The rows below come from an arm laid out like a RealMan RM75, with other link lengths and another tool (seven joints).
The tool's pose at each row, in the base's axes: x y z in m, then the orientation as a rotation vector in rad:
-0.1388 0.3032 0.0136 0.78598 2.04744 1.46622
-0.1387 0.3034 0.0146 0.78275 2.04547 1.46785
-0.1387 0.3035 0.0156 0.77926 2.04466 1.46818
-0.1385 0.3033 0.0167 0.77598 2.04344 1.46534
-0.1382 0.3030 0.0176 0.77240 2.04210 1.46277
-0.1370 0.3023 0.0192 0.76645 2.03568 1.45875
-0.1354 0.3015 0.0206 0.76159 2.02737 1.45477
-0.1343 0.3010 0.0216 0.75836 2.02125 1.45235
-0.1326 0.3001 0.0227 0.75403 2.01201 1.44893
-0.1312 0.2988 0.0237 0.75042 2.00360 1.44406
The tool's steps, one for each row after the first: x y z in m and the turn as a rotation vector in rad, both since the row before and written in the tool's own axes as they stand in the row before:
0.0000 0.0010 -0.0001 -0.00265 0.00026 -0.00179
0.0000 0.0010 -0.0002 -0.00150 0.00037 -0.00237
-0.0004 0.0010 -0.0003 -0.00036 -0.00174 -0.00367
-0.0005 0.0008 -0.0003 -0.00062 -0.00160 -0.00377
-0.0015 0.0015 -0.0001 -0.00358 -0.00535 -0.00676
-0.0018 0.0014 0.0002 -0.00442 -0.00683 -0.00627
-0.0012 0.0010 0.0002 -0.00338 -0.00482 -0.00415
-0.0019 0.0010 0.0003 -0.00507 -0.00726 -0.00579
-0.0020 0.0008 -0.0001 -0.00378 -0.00765 -0.00583

